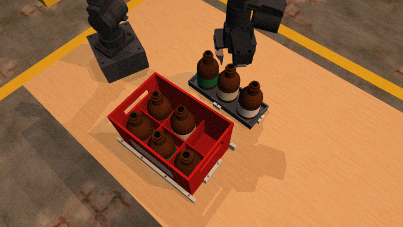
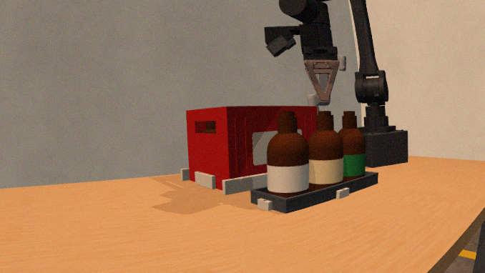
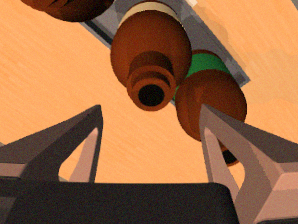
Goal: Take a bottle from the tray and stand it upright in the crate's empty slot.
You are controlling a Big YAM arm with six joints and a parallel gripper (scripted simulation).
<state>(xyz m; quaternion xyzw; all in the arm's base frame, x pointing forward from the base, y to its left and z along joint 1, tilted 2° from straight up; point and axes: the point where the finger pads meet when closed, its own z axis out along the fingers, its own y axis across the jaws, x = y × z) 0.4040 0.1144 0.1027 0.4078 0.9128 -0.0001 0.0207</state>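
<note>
My hand is 17 cm above the dark tray. Round my hand: red crate 25 cm to the right, 10 cm below, 2 cm behind.
</note>
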